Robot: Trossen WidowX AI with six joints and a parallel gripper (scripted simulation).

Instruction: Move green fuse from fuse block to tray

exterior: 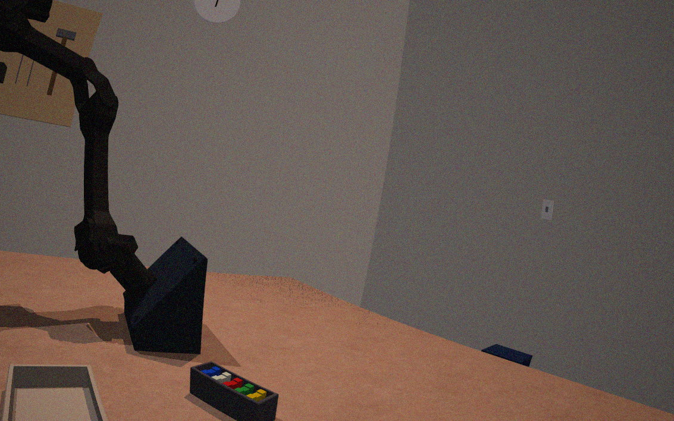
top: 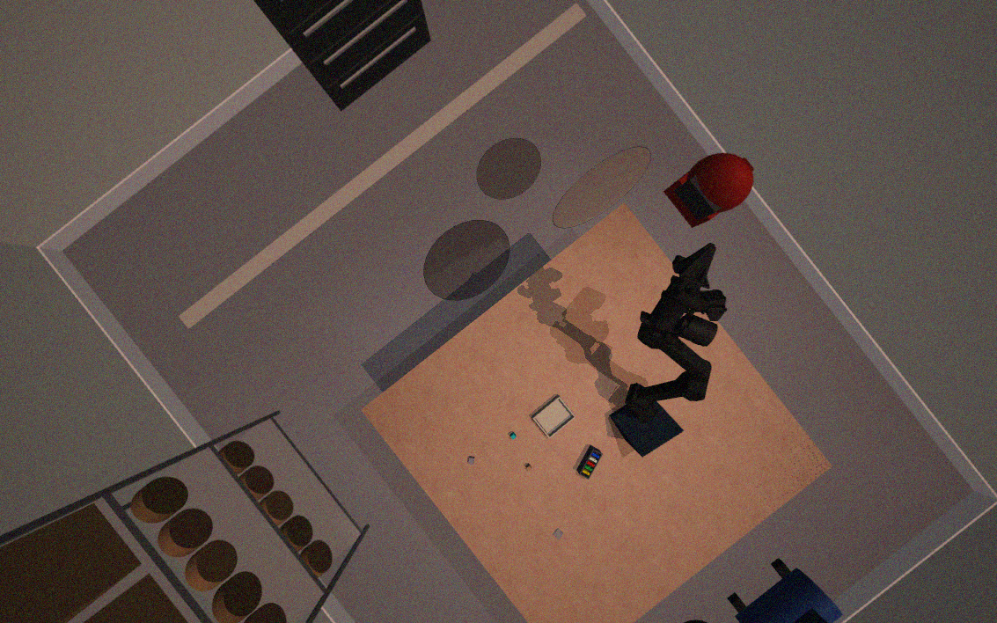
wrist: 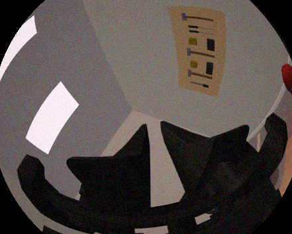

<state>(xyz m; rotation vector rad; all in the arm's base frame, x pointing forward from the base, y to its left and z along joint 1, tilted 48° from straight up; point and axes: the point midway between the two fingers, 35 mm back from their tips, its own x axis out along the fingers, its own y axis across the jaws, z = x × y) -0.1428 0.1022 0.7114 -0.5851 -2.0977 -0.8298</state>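
Right now my gripper tip is 48 cm short of the green fuse, 55 cm to the right of it and 62 cm above it. Also, from my gripper tip: tray 47 cm ahead, 32 cm to the left, 64 cm below; red fuse 46 cm ahead, 54 cm to the left, 62 cm below; yellow fuse 49 cm ahead, 55 cm to the left, 62 cm below.
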